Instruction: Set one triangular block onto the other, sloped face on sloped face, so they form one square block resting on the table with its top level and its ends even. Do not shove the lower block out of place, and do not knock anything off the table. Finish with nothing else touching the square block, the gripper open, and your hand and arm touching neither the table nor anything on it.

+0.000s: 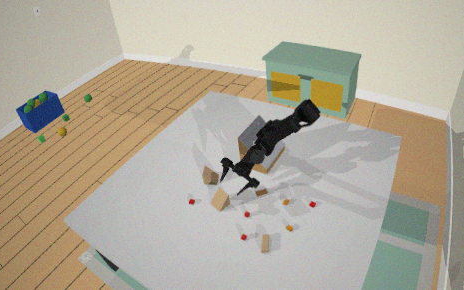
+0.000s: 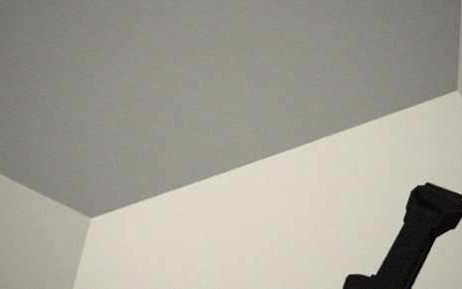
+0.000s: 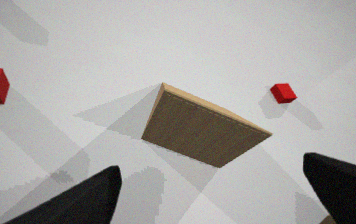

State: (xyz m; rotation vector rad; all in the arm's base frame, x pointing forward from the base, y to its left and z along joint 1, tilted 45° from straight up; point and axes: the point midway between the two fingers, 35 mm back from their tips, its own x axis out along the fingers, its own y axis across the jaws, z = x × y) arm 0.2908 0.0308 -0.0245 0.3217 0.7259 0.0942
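Now: the wooden triangular block 40 mm below my gripper tip, 40 mm ahead of it and 10 mm to the right of it.
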